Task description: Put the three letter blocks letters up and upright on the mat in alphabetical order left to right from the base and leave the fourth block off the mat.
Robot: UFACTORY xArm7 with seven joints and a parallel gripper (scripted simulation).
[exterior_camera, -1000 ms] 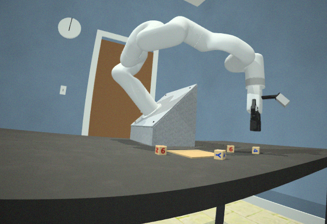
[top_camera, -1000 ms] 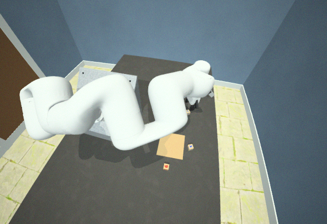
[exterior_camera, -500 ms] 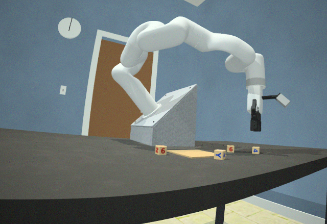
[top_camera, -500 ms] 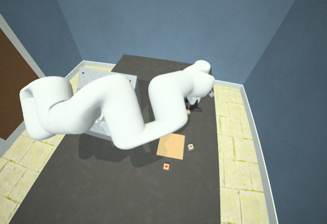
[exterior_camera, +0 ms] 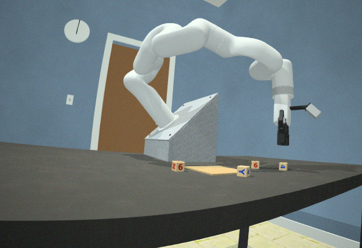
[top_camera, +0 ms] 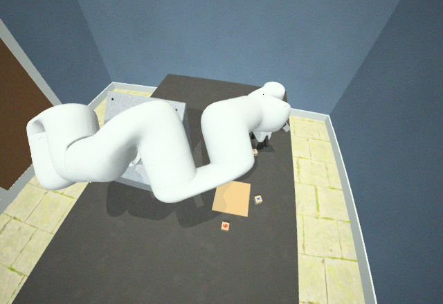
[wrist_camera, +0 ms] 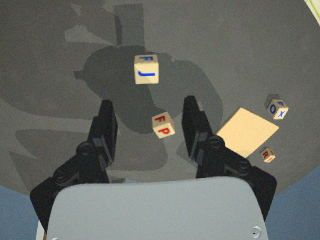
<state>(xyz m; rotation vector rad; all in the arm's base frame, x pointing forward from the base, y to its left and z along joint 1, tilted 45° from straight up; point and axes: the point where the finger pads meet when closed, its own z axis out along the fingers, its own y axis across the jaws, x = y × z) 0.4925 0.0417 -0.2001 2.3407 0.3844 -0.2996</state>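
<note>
The block is 9 cm below my hand. The rest, counted from my hand: tan mat: 23 cm to the right, 10 cm below, 9 cm behind.
</note>
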